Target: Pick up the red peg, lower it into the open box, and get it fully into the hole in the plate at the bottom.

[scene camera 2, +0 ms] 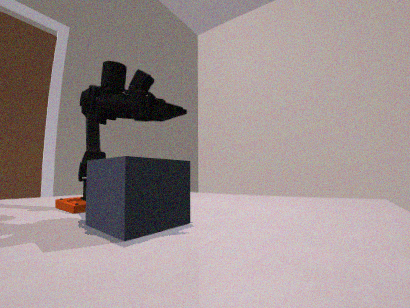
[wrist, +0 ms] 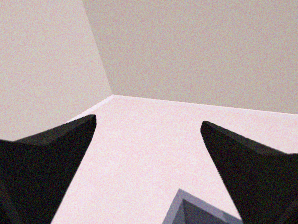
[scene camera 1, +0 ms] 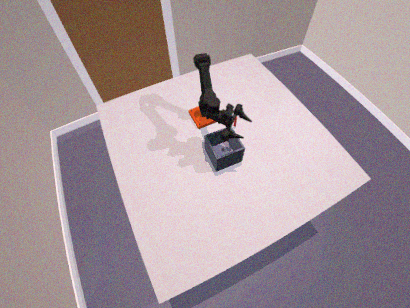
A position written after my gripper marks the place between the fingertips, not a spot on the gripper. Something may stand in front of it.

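My gripper [scene camera 2: 185, 111] is what I see here, and the wrist view has the gripper [wrist: 150, 122] as well.
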